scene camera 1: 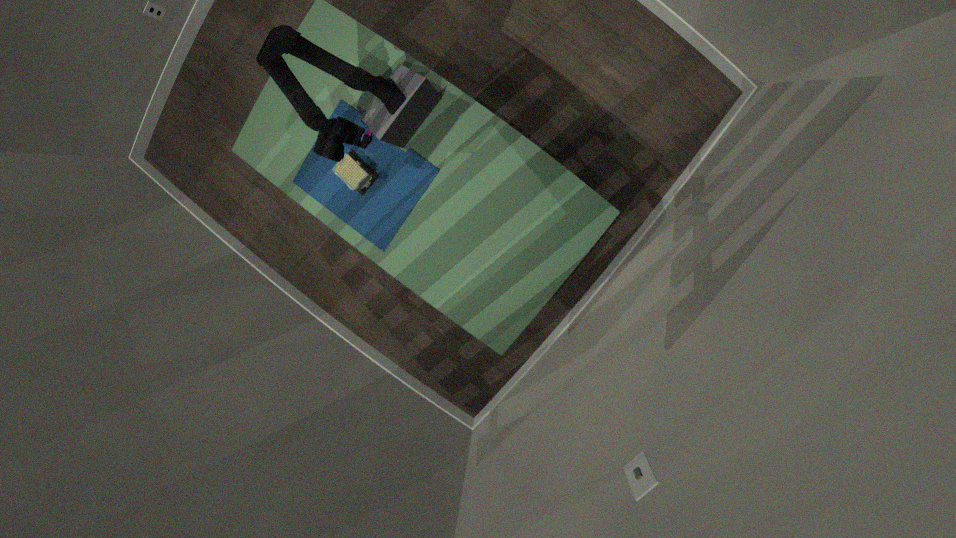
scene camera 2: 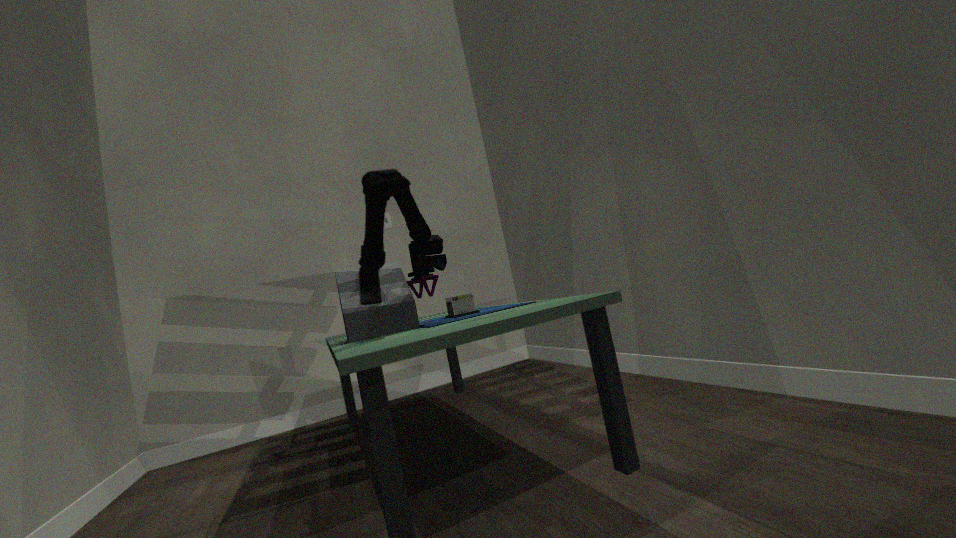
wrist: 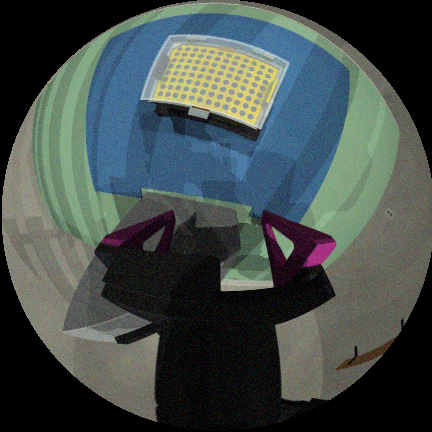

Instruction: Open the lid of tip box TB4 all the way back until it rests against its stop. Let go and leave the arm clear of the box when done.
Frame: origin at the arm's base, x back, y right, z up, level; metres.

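Seen in the pictures: gripper, fingertip midpoint: [scene camera 1: 360,135] [scene camera 2: 425,297] [wrist: 217,214]; arm's base, origin of the base link: [scene camera 1: 391,96] [scene camera 2: 370,285].
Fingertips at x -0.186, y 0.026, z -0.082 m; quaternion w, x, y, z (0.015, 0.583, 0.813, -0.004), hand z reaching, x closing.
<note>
Pixels of each thing's middle, then the offset from my fingertips to it. Level surfaces: height alone.
- tip box, body centre: [wrist: 214,80] [scene camera 2: 460,305] [scene camera 1: 353,172] dz -0.057, dx -0.134, dy -0.051 m
- small pale tab, body centre: [wrist: 198,112] dz -0.032, dx -0.088, dy -0.051 m
- blue mat, its level: dz -0.095 m
The tip box [scene camera 1: 354,172] [scene camera 2: 460,305] [wrist: 215,82] stands on the blue mat, with a yellow, hole-dotted rack inside. Its clear lid [wrist: 161,65] looks closed over the rack, and a small pale tab [wrist: 199,112] shows at the middle of the edge facing me. No TB4 label is readable. My gripper [scene camera 2: 425,295] [wrist: 217,214] is open and empty, with its magenta fingers spread. It points down, above and to one side of the box, on the tab side, apart from it. In scene camera 1 the wrist partly hides the fingers.
The blue mat [scene camera 1: 394,217] [wrist: 115,125] lies on the green table [scene camera 1: 494,260] [scene camera 2: 521,321] [wrist: 65,140]. A large grey block [scene camera 1: 415,113] [scene camera 2: 377,324] stands beside the mat, with the arm's base on it, on the gripper's side of the box.
</note>
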